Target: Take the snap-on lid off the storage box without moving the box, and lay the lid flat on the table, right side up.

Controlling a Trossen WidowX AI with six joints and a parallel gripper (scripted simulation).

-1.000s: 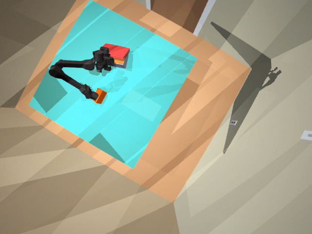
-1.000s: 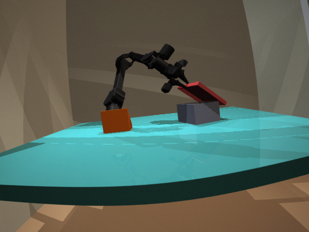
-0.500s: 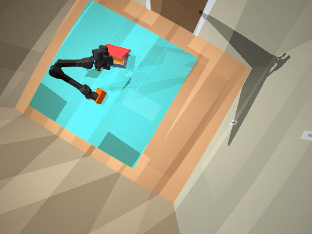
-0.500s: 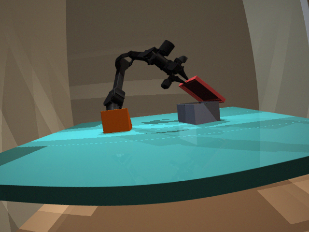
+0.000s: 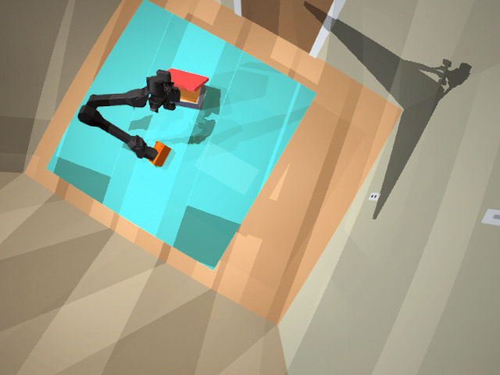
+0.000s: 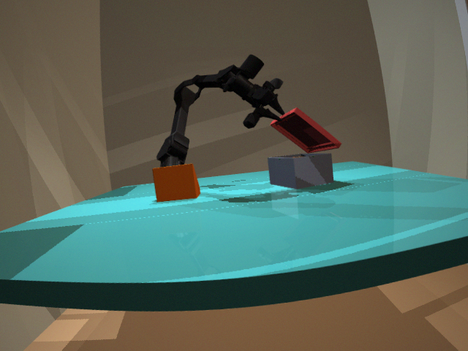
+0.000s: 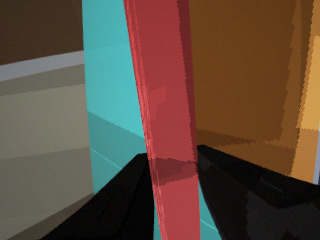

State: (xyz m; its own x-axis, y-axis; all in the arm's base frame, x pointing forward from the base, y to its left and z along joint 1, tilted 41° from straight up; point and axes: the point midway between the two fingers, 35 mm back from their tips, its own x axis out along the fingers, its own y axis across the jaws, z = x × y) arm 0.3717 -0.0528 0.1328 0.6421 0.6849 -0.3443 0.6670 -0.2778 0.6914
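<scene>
My gripper tip is now 60 mm short of the lid, 50 mm above it and 10 mm to the right of it. Round my gripper tip: grey storage box: 170 mm below, 30 mm ahead, 10 mm to the left.
</scene>
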